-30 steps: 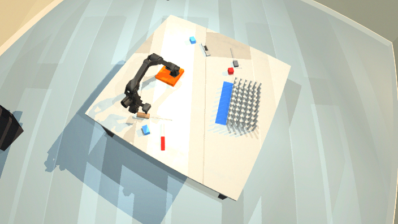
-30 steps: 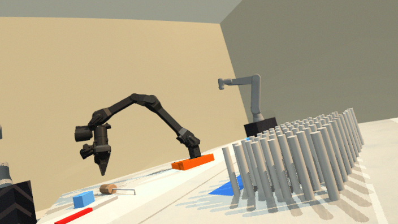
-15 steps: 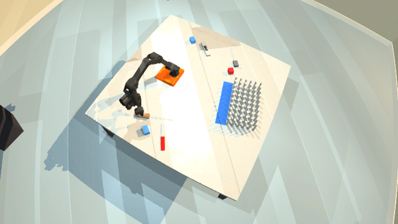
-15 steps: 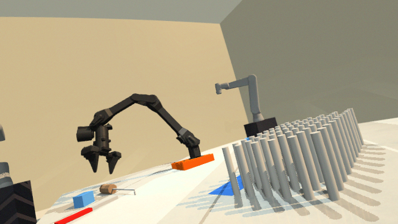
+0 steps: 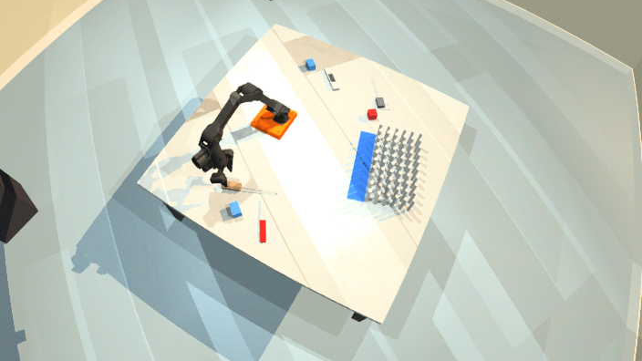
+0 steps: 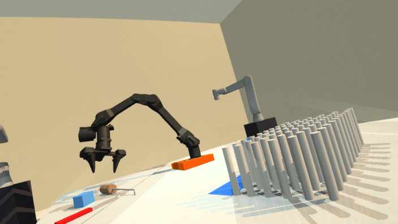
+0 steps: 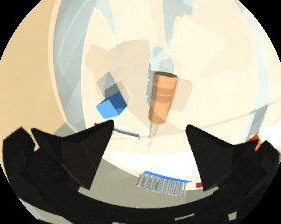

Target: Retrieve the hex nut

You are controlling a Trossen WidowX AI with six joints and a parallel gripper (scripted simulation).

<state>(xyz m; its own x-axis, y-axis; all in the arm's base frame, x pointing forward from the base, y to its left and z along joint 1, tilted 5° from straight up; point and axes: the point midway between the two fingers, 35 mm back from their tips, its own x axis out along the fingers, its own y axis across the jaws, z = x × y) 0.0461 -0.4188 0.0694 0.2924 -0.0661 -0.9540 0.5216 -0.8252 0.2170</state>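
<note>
My gripper tip is 9 cm short of the hook tool, 7 cm above it and 6 cm to the right of it. The rest, counted from my gripper tip: blue taped strip: 48 cm to the left, 40 cm ahead, 9 cm below; then red-handled tool: 21 cm ahead, 8 cm below, 3 cm to the right; then red block: 74 cm to the left, 28 cm ahead, 7 cm below.
</note>
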